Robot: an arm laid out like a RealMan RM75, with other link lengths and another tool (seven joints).
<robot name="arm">
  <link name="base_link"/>
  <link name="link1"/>
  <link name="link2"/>
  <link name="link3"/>
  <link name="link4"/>
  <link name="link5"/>
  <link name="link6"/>
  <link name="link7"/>
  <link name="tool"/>
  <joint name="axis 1" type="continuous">
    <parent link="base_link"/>
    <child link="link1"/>
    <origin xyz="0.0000 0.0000 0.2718" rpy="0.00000 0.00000 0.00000"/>
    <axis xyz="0 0 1"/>
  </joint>
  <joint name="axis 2" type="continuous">
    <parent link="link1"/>
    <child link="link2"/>
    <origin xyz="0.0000 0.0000 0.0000" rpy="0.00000 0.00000 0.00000"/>
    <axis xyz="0 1 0"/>
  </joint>
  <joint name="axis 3" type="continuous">
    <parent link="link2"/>
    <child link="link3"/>
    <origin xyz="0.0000 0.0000 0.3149" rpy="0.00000 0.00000 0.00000"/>
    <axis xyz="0 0 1"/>
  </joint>
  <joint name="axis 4" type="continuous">
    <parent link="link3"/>
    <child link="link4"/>
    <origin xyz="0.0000 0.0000 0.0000" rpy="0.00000 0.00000 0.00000"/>
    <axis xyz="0 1 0"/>
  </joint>
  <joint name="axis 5" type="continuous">
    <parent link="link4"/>
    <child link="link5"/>
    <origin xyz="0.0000 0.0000 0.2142" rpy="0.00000 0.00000 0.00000"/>
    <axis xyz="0 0 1"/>
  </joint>
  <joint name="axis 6" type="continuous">
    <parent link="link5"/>
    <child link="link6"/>
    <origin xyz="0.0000 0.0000 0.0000" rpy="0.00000 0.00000 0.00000"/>
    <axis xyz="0 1 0"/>
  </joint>
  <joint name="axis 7" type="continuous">
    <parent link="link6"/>
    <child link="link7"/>
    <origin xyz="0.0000 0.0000 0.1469" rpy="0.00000 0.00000 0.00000"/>
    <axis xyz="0 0 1"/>
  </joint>
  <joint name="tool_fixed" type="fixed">
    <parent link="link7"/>
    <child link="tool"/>
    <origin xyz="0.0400 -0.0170 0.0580" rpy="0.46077 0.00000 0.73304"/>
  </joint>
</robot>
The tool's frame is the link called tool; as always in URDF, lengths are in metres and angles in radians. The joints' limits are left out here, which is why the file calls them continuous.
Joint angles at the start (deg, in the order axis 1, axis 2, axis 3, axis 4, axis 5, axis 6, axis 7):
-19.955 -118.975 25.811 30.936 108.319 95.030 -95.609
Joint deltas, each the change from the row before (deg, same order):
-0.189 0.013 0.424 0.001 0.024 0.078 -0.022
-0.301 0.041 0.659 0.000 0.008 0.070 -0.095
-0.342 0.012 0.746 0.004 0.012 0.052 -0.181
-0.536 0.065 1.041 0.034 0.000 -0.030 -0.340
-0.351 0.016 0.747 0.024 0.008 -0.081 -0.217
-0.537 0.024 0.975 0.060 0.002 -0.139 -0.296
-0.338 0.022 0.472 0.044 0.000 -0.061 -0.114
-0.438 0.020 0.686 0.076 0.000 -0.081 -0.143
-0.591 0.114 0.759 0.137 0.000 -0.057 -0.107
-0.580 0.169 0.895 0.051 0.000 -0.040 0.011
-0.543 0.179 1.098 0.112 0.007 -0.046 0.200
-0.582 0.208 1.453 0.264 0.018 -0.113 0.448
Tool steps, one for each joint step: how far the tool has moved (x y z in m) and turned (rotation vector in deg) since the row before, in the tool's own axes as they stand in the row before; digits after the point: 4 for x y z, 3 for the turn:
0.0007 0.0019 0.0016 -0.580 -0.008 0.166
0.0011 0.0026 0.0025 -0.840 -0.047 0.232
0.0010 0.0031 0.0030 -0.941 -0.096 0.181
0.0017 0.0035 0.0045 -1.231 -0.191 0.301
0.0009 0.0025 0.0032 -0.826 -0.179 0.222
0.0016 0.0031 0.0047 -1.084 -0.201 0.360
0.0013 0.0014 0.0027 -0.569 -0.034 0.263
0.0017 0.0021 0.0036 -0.800 -0.063 0.381
0.0028 0.0016 0.0043 -0.928 0.016 0.647
0.0026 0.0019 0.0041 -1.050 -0.012 0.752
0.0024 0.0023 0.0040 -1.188 -0.019 1.033
0.0027 0.0028 0.0045 -1.437 -0.020 1.567

